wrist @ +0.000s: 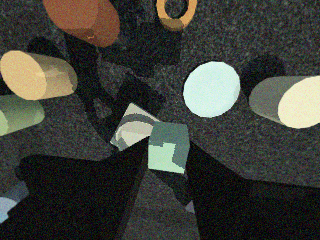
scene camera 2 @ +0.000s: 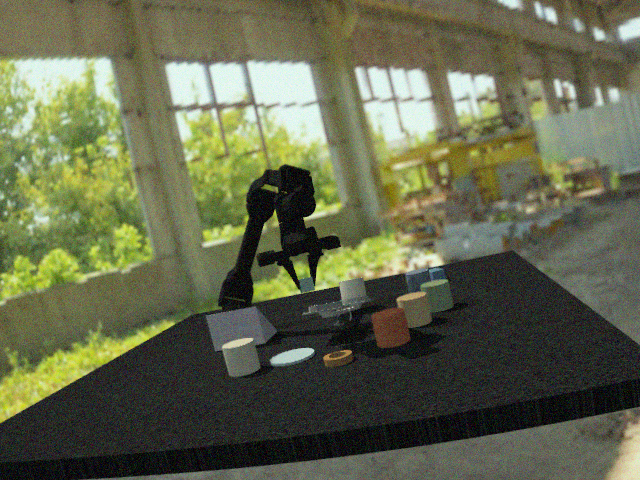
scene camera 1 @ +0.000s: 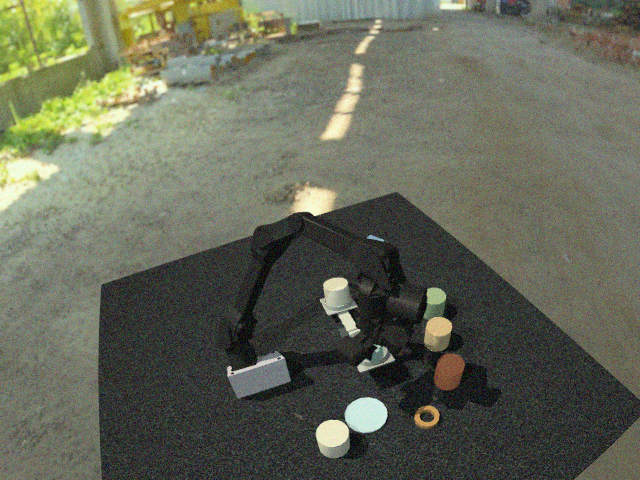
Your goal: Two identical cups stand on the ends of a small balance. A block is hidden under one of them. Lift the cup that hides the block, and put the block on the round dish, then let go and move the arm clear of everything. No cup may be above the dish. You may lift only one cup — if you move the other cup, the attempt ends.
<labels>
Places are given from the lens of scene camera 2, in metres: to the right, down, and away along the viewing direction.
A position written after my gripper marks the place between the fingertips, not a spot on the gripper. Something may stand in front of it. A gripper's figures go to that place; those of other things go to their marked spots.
my gripper (scene camera 2: 306, 287): -0.03, 0.11, 1.20
cream cup (scene camera 2: 241, 356): -0.17, 0.25, 1.10
</labels>
